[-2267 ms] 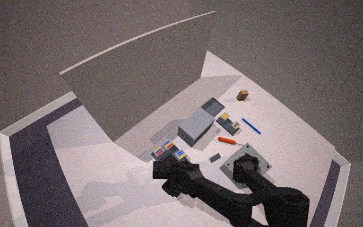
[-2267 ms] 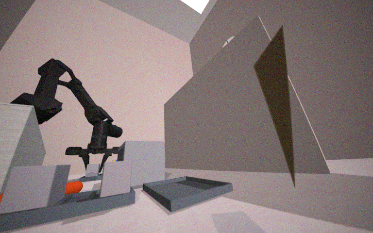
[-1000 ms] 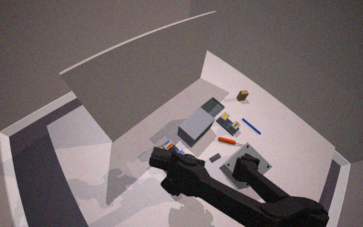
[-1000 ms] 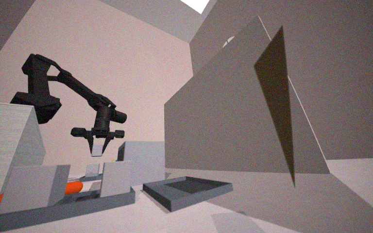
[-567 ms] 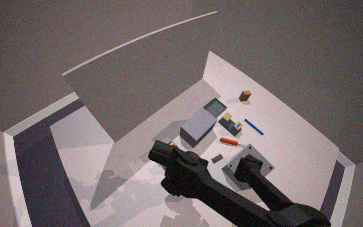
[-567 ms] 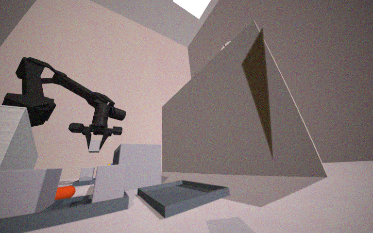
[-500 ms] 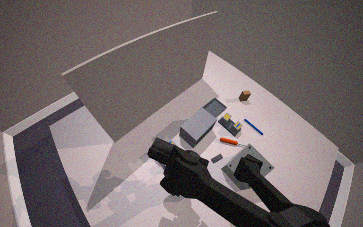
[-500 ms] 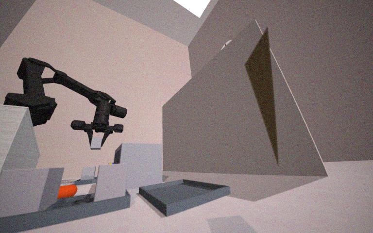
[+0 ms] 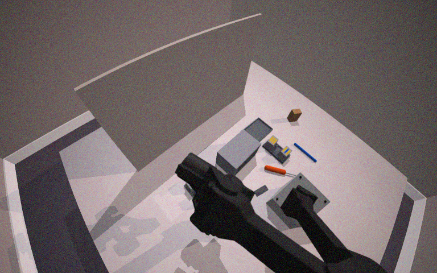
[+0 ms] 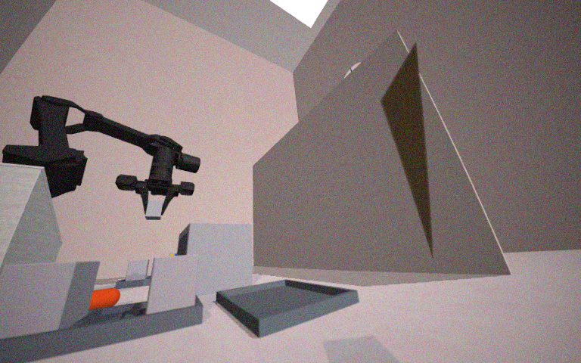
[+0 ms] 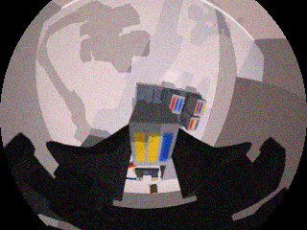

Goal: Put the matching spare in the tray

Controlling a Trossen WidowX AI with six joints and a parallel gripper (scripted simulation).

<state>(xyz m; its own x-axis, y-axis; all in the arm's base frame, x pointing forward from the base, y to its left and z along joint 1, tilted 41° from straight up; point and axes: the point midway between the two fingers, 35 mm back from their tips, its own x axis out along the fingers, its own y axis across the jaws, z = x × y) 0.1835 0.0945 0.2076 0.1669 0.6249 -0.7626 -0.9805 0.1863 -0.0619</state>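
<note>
Right now the dark grey tray is 440 mm to the right of my gripper tip, 170 mm below it and 100 mm ahead of it. Also, from my gripper tip: grey box (230 mm to the right, 120 mm below, 90 mm ahead); then grey wall (340 mm ahead, 260 mm to the right, 50 mm above); then grey spare block (20 mm above).
</note>
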